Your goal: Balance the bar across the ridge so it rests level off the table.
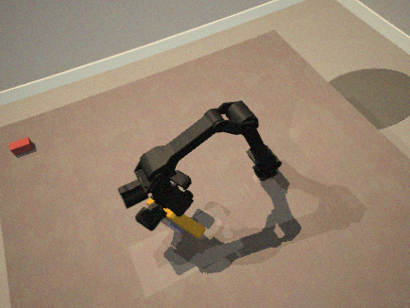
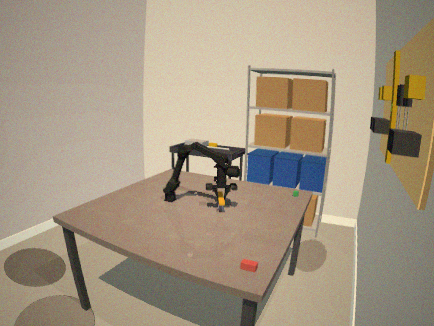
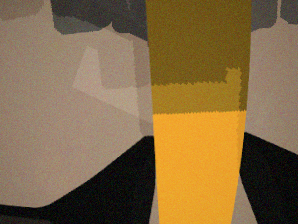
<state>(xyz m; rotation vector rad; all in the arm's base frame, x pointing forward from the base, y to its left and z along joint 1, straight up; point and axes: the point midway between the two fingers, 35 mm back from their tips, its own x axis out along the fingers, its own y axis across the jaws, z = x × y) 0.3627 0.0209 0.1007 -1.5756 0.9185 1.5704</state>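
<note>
Now: the yellow bar 10 mm behind my gripper tip and 20 mm to the left of it. Round my gripper tip: red block (380 mm ahead, 520 mm to the right, 50 mm below); then small green block (380 mm ahead, 480 mm to the left, 50 mm below).
</note>
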